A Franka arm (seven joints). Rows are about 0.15 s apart.
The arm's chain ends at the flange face. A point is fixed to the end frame.
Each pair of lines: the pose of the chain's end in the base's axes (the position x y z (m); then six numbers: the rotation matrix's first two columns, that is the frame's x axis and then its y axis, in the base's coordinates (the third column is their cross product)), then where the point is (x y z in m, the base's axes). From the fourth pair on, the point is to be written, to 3 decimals.
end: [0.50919 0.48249 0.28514 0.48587 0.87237 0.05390 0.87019 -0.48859 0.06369]
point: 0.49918 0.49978 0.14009
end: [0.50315 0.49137 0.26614 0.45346 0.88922 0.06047 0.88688 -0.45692 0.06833]
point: 0.49355 0.50883 0.12108
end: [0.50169 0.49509 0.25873 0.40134 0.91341 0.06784 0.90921 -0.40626 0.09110]
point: 0.49460 0.51162 0.11342
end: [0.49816 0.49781 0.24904 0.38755 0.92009 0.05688 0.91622 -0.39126 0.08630]
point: 0.490 0.513 0.104
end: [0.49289 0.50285 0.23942 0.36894 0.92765 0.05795 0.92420 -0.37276 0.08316]
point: 0.484 0.518 0.094
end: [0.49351 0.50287 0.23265 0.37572 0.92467 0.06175 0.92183 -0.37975 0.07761]
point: 0.484 0.519 0.087
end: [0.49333 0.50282 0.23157 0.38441 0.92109 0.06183 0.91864 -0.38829 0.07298]
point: 0.483 0.519 0.086
